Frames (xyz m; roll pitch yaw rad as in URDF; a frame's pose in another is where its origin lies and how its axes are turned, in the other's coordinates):
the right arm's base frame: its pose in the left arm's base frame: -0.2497 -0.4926 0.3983 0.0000 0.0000 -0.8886
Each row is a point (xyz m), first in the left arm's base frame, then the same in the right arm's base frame.
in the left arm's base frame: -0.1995 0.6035 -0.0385
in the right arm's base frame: -0.8191 0.7301 -0.4368
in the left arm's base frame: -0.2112 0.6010 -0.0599
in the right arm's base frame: -0.8246 0.7194 -0.4582
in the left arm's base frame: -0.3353 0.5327 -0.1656
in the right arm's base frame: -0.8498 0.5800 -0.5639
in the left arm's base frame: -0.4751 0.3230 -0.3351
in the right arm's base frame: -0.7752 0.3393 -0.7334
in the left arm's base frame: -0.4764 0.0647 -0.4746
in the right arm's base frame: -0.5755 0.1754 -0.8729
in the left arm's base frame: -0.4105 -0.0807 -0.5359
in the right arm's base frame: -0.4211 0.1349 -0.9342
